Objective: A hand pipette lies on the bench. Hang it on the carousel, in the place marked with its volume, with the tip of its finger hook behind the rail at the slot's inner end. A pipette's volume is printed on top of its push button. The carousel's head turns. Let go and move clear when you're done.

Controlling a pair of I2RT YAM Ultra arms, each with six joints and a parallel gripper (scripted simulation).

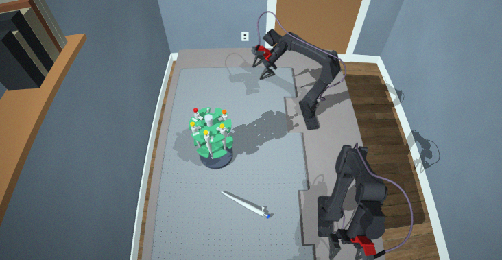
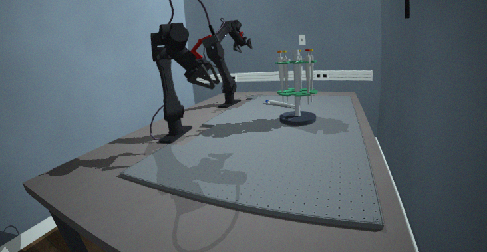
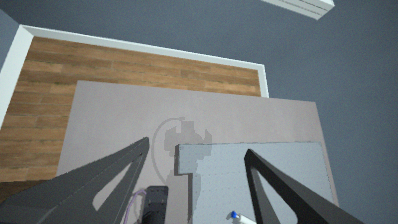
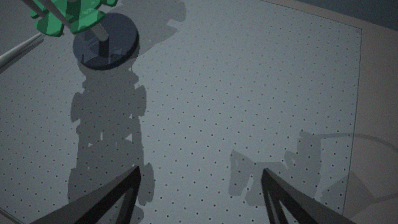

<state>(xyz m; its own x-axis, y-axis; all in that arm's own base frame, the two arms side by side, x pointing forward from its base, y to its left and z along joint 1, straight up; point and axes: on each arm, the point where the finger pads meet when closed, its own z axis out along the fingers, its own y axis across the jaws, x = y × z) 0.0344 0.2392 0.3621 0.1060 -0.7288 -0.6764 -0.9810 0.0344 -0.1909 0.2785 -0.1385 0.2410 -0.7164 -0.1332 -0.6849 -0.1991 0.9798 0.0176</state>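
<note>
Right now the white hand pipette is 300 mm ahead of my left hand, 320 mm to the right of it and 340 mm below it.
</note>
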